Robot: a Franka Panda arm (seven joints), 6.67 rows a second.
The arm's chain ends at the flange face. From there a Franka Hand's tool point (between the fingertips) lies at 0.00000 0.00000 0.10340 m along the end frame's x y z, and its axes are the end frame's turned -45 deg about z.
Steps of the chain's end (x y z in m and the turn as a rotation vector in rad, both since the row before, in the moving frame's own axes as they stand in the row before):
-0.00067 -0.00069 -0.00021 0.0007 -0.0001 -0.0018
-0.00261 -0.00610 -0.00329 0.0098 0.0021 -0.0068
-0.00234 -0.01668 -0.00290 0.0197 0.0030 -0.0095
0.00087 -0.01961 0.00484 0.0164 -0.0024 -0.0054
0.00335 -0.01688 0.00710 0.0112 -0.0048 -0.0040
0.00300 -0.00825 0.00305 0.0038 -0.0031 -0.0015
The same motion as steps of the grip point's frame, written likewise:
0.00006 -0.00102 -0.00021 0.0006 0.0004 -0.0018
0.00334 -0.00672 -0.00330 0.0054 0.0084 -0.0068
0.01179 -0.01468 -0.00292 0.0118 0.0161 -0.0095
0.01550 -0.01463 0.00483 0.0133 0.0099 -0.0054
0.01477 -0.01074 0.00709 0.0113 0.0045 -0.0040
0.00801 -0.00422 0.00305 0.0049 0.0005 -0.0015

